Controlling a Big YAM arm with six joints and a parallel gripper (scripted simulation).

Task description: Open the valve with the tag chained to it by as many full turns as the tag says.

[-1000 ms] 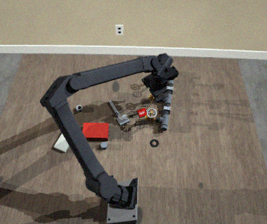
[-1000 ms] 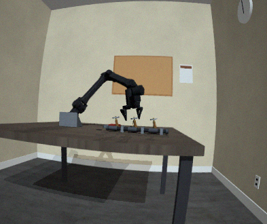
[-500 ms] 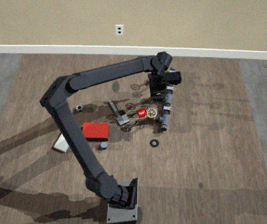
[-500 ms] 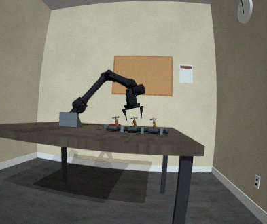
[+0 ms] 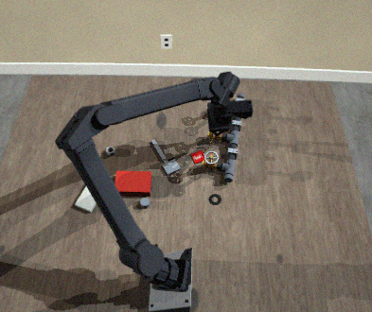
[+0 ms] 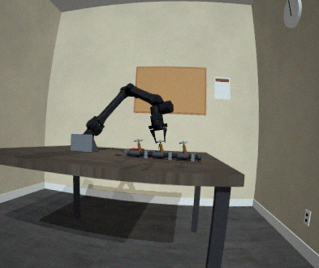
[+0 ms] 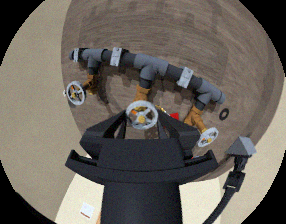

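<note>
Now: hand 7 cm past the red tag, 4 cm to the right of it and 9 cm above it. Also, from my hand: grey hammer-like tool: 11 cm behind, 17 cm to the left, 9 cm below; small grey cylinder: 29 cm behind, 20 cm to the left, 8 cm below; red block: 23 cm behind, 25 cm to the left, 8 cm below.
</note>
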